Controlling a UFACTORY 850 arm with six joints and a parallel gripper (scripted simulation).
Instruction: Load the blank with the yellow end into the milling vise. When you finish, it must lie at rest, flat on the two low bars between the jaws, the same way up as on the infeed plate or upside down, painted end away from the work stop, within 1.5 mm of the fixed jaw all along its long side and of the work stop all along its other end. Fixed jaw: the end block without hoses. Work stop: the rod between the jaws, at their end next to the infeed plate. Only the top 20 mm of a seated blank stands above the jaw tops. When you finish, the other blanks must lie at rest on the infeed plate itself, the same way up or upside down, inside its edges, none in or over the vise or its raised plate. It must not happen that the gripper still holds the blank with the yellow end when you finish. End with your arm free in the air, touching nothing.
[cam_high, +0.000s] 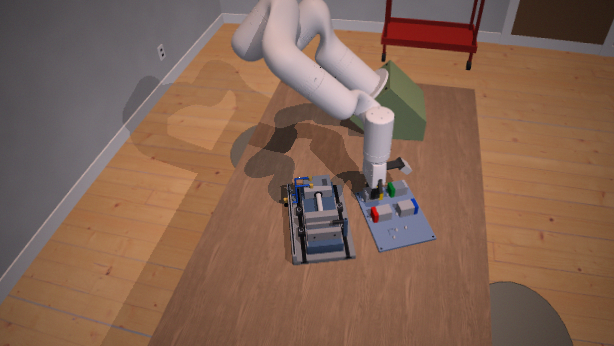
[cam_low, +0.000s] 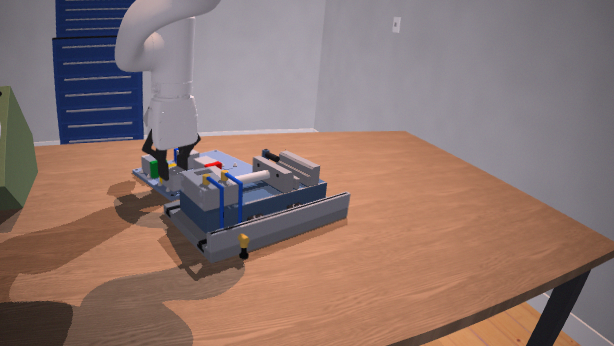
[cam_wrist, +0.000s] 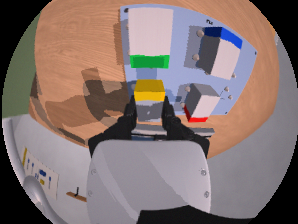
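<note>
Now: hand 80 mm short of the red-ended blank, 30 mm to the right of it and 20 mm above it. Also, from my hand: green-ended blank: 80 mm to the left, 30 mm behind, 20 mm below; yellow-ended blank: 20 mm below; infeed plate: 80 mm to the left, 70 mm ahead, 40 mm below.
</note>
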